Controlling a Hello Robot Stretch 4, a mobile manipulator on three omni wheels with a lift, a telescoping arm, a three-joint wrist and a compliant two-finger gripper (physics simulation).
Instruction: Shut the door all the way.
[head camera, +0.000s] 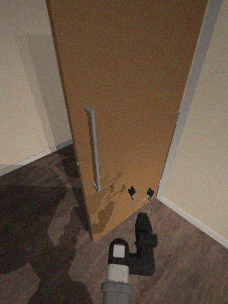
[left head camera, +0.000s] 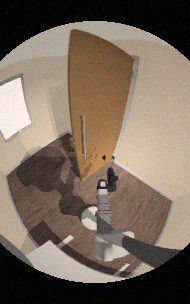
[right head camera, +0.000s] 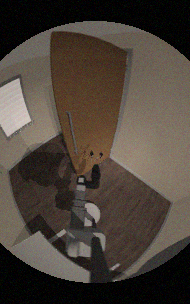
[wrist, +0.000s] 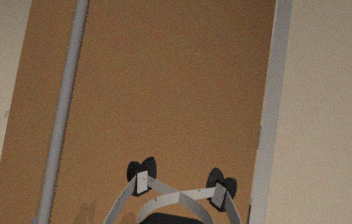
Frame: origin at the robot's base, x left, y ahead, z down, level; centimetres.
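Where they show: gripper, fingertip midpoint: (head camera: 140, 187) (left head camera: 107, 155) (right head camera: 96, 151) (wrist: 181, 175); robot's base at its link origin: (left head camera: 93, 217) (right head camera: 87, 213).
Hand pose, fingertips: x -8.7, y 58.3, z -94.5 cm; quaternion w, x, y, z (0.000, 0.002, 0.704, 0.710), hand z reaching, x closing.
Observation:
Each offset is from my fingertips to the top centre of the thing. "*": to the spot under its first point. Level surfaces: height alone.
The orange-brown door (head camera: 135, 90) (left head camera: 102, 95) (right head camera: 90, 90) (wrist: 175, 90) stands ajar, its free edge at the left swung out into the room and its right side at the grey frame @(* dx -34.6, dy +64.9, dz -17.5 cm) (head camera: 186, 105) (wrist: 272, 110). A long grey bar handle @(* dx +22.9, dy +10.0, dz -13.3 cm) (head camera: 95, 150) (left head camera: 83, 136) (right head camera: 72, 131) (wrist: 64, 110) runs upright near the free edge. My gripper (head camera: 141, 192) (left head camera: 108, 158) (right head camera: 96, 154) (wrist: 181, 175) is open and empty, its fingertips pointing at the door's face, right of the handle and low down. Whether the fingertips touch the door I cannot tell.
A beige wall (head camera: 215, 125) with a white baseboard (head camera: 195, 222) runs right of the door frame. Another wall (head camera: 25, 100) stands behind the door's free edge at the left. A window (left head camera: 16, 107) (right head camera: 14, 107) is at the far left. Dark wood floor @(dz +97.3 cm) (head camera: 65, 270) lies below, with shadows.

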